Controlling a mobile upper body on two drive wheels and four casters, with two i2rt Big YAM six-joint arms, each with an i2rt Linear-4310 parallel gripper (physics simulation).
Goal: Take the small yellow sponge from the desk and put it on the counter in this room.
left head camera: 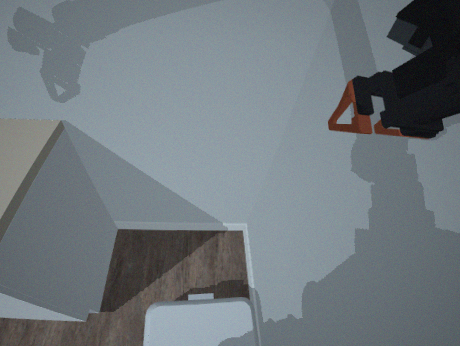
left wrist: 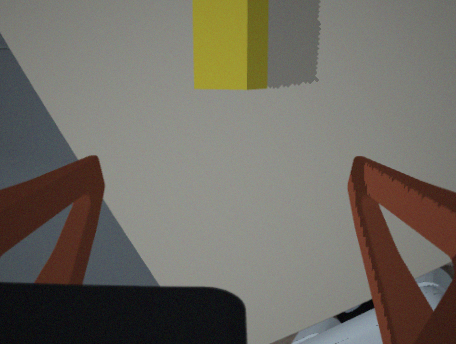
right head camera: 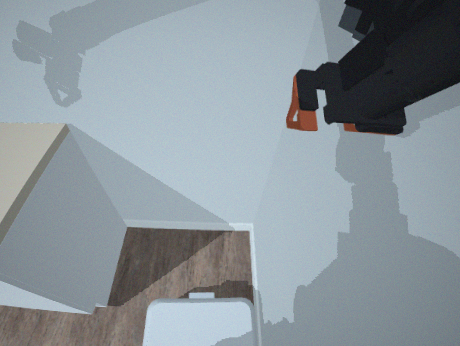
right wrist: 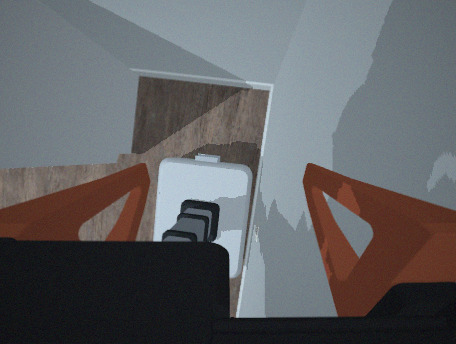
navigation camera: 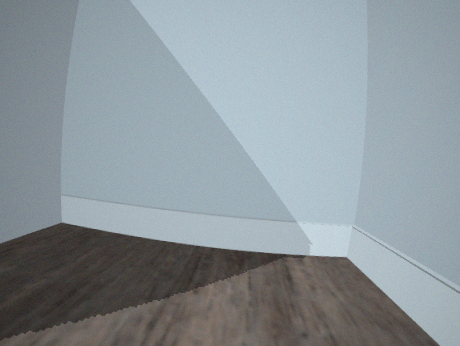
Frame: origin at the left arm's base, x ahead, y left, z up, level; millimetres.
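Seen in the pictures: left gripper, between the fingertips: (left wrist: pixel 226 171); right gripper, between the fingertips: (left head camera: pixel 353 127) (right head camera: pixel 317 125) (right wrist: pixel 226 172).
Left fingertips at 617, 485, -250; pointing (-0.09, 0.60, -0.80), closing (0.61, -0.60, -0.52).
Note:
Offsets run from my left fingertips to a thing's middle, as dx, dy, dz. "spot": to the spot under its first point. Level surfaces: height alone.
The yellow sponge {-47, +144, -227} (left wrist: pixel 220 45) stands out at the top of the left wrist view, on a pale beige top {dz -250} (left wrist: pixel 150 125) (left head camera: pixel 25 155) (right head camera: pixel 27 160); its far end is cut off by the picture's edge. I cannot tell whether this top is the desk or the counter. My left gripper (left wrist: pixel 226 171) is open and empty above the beige top, with the sponge beyond its fingertips and not between them. My right gripper (right wrist: pixel 226 172) (left head camera: pixel 373 129) (right head camera: pixel 330 127) is open and empty, away from the sponge, over the robot's base and beside a wall.
The beige top's grey-white side panel {spot: -58, -157, -498} (left head camera: pixel 60 215) (right head camera: pixel 65 215) stands at the left in the head views. The robot's white base (left head camera: pixel 200 325) (right head camera: pixel 200 325) (right wrist: pixel 200 180) is close to the right wall. Pale walls (navigation camera: pixel 215 100) with a white skirting board (navigation camera: pixel 175 222) meet in corners around the wood floor {dz -1160} (navigation camera: pixel 225 310).

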